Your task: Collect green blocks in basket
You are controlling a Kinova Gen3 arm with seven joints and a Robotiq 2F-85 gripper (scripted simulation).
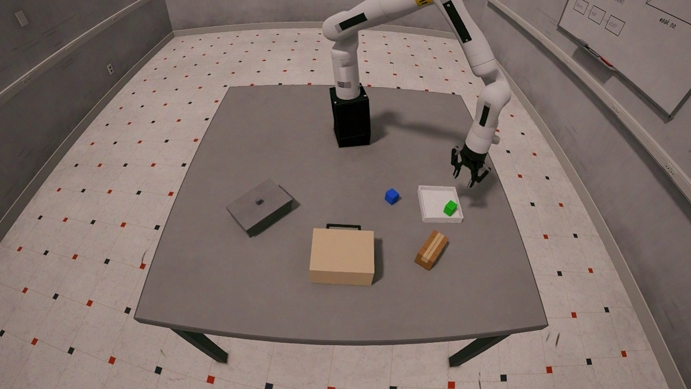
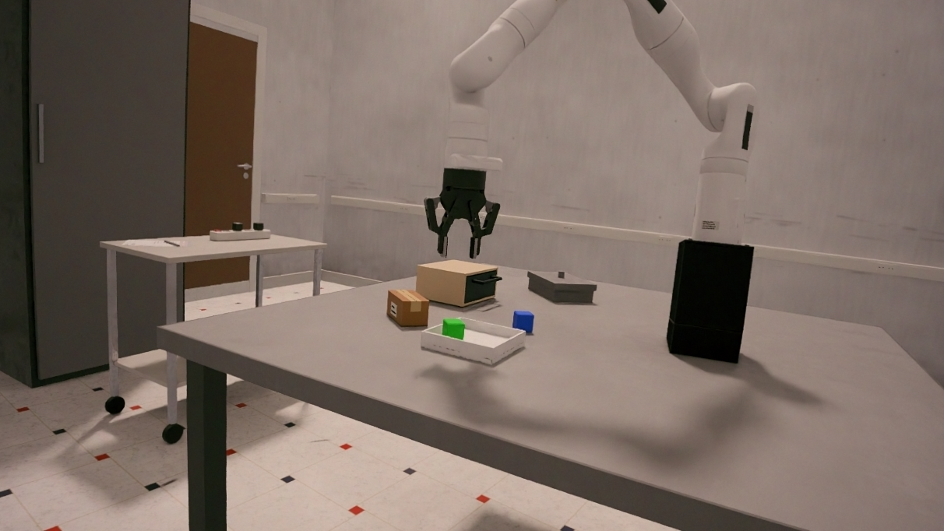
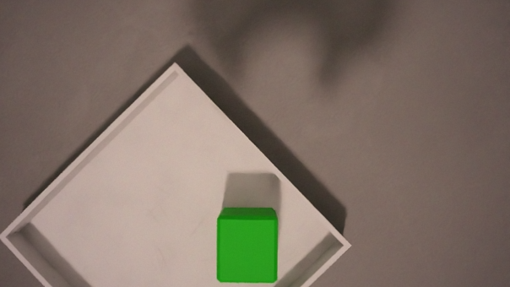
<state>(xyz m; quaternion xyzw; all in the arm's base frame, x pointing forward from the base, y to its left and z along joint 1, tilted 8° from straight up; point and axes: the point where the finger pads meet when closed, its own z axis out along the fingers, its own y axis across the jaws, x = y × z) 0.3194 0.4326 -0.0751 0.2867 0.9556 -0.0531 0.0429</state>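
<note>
Right now the lid is 640 mm to the right of my hand, 150 mm ahead of it and 140 mm below it. The rest, counted from my hand: white basket 170 mm below, 40 mm to the right, 30 mm behind; then brown cardboard box 180 mm ahead, 150 mm below, 60 mm to the right; then drawer 330 mm to the right, 250 mm ahead, 150 mm below.
</note>
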